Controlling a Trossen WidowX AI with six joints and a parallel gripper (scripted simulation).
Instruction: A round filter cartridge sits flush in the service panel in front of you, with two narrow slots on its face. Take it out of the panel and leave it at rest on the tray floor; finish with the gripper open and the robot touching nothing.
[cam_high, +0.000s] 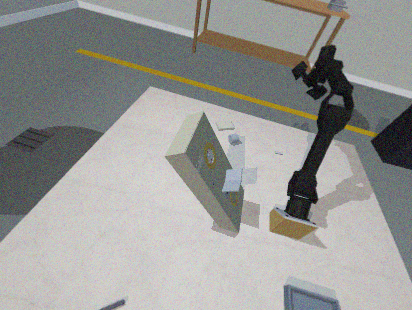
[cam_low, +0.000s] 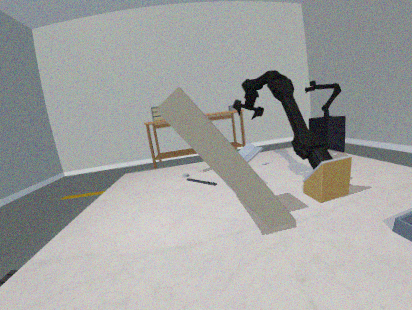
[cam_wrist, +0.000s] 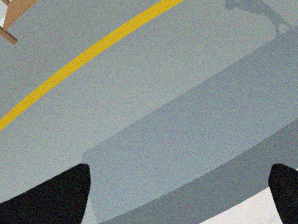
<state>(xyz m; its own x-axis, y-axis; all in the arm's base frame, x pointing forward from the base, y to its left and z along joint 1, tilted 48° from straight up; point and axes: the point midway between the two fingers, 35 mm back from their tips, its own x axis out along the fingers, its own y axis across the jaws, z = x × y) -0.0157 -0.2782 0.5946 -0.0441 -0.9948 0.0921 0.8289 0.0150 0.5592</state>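
My gripper tip is 38 cm short of the round filter cartridge, 63 cm to the right of it and 1 cm above it. The rest, counted from my gripper tip: grey-green service panel (34 cm ahead, 64 cm to the left, 9 cm below); then flat white piece (33 cm ahead, 17 cm to the left, 24 cm below); then grey-blue tray (3 cm behind, 94 cm to the left, 24 cm below).
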